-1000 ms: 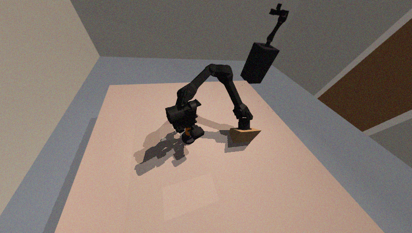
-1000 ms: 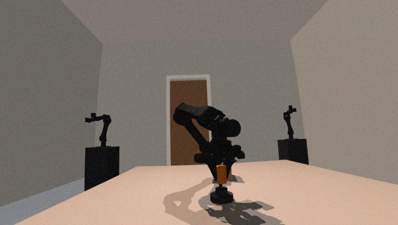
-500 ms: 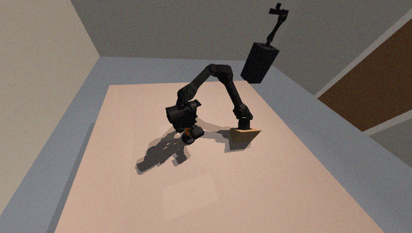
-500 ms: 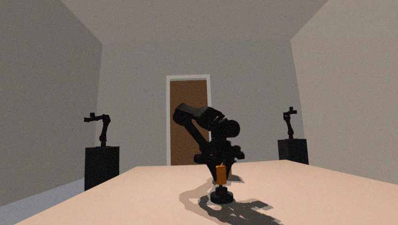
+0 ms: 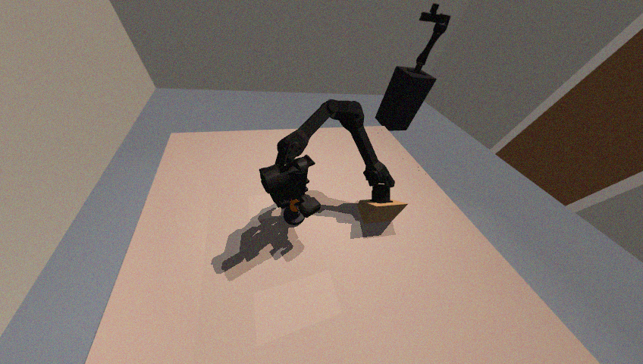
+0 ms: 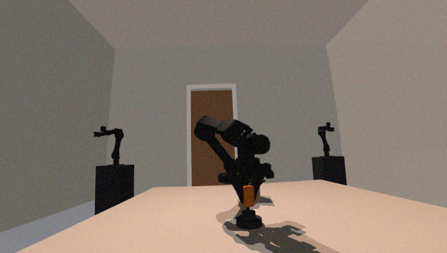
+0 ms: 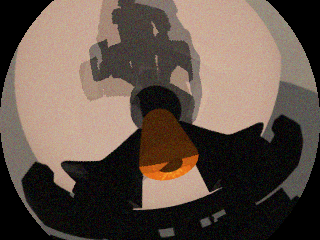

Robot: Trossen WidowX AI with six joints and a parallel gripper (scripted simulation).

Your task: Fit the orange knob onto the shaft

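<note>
Now: the orange knob 20 mm above my gripper tip. Round my gripper tip: pedestal: 40 mm below.
</note>
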